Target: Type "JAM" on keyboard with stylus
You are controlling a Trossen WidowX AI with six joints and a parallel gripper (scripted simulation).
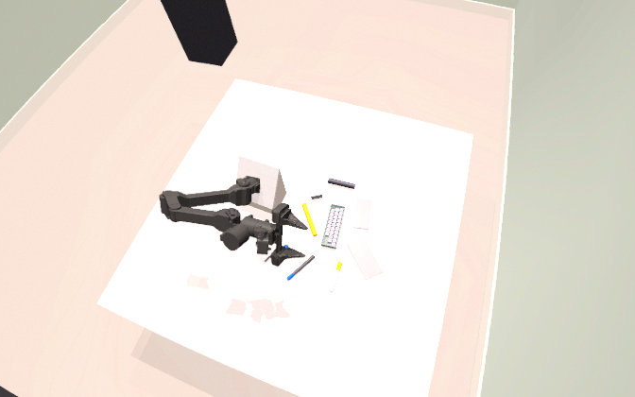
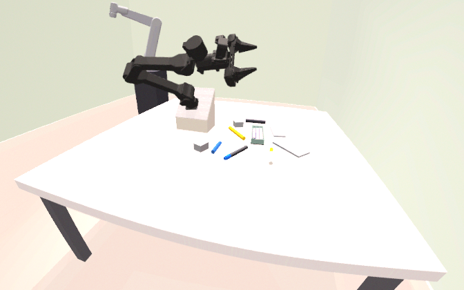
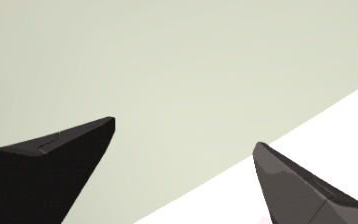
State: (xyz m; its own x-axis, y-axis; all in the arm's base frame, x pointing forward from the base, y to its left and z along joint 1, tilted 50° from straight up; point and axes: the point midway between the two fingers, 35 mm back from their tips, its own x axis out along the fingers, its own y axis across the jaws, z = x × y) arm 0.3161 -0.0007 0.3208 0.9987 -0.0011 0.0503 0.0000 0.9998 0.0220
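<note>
The blue stylus is 370 mm below my gripper tip, 140 mm behind it and 60 mm to the left of it. Also, from my gripper tip: blue-capped pen: 370 mm below, 70 mm behind, 20 mm to the right; then yellow marker: 360 mm below, 210 mm to the left, 80 mm behind; then grey stylus tip: 370 mm below, 140 mm behind, 100 mm to the left.
</note>
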